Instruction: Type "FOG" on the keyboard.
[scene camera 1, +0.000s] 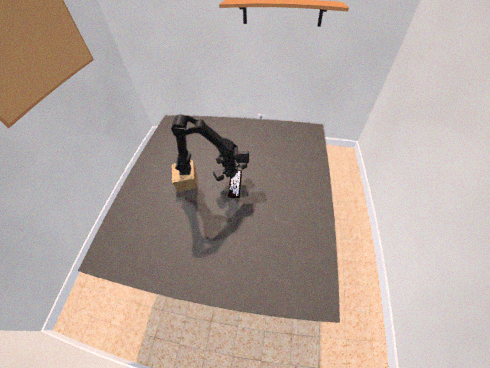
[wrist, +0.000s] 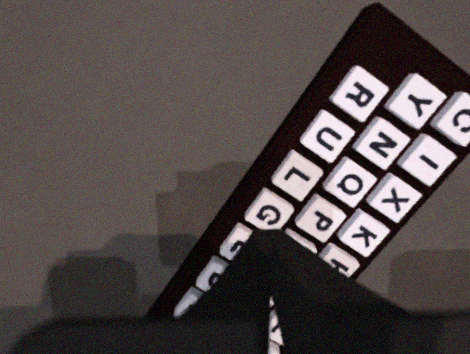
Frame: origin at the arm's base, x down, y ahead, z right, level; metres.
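Seen in the pictures: gripper, fingertip midpoint: (scene camera 1: 231, 178) (wrist: 266, 241); arm's base at its link origin: (scene camera 1: 185, 169).
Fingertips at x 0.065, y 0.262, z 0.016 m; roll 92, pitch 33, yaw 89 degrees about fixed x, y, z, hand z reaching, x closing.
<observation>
Offsets run from my fingertips to a thing's middle. Level surfaces: height alone.
The keyboard @(dx +0.030, dy +0.020, dz +0.013 m) (scene camera 1: 235, 184) (wrist: 375, 40) is a dark board with white letter keys, lying on the dark surface under the gripper. It runs diagonally in the wrist view. My gripper (scene camera 1: 232, 174) (wrist: 266, 241) is shut and empty, its tips over the keyboard just beside the G key @(dx +0.025, dy +0.003, dz -0.001 m) (wrist: 269, 210). The G key shows almost whole above the tips. The L key @(dx +0.025, dy +0.003, dz -0.020 m) (wrist: 298, 175), P key @(dx +0.025, dy +0.021, dz -0.010 m) (wrist: 320, 218) and K key @(dx +0.025, dy +0.040, dz -0.014 m) (wrist: 364, 233) are near it. Several keys beyond G are partly covered by the fingers, and I cannot make out an F or an O.
The arm's base stands on a wooden block (scene camera 1: 184, 183) left of the keyboard. The dark mat @(dx +0.038 m) (scene camera 1: 280, 260) spreads around them over a tan tiled floor (scene camera 1: 355, 225). An orange shelf (scene camera 1: 283, 5) is on the back wall, and a brown panel (scene camera 1: 35, 55) is at the upper left.
</observation>
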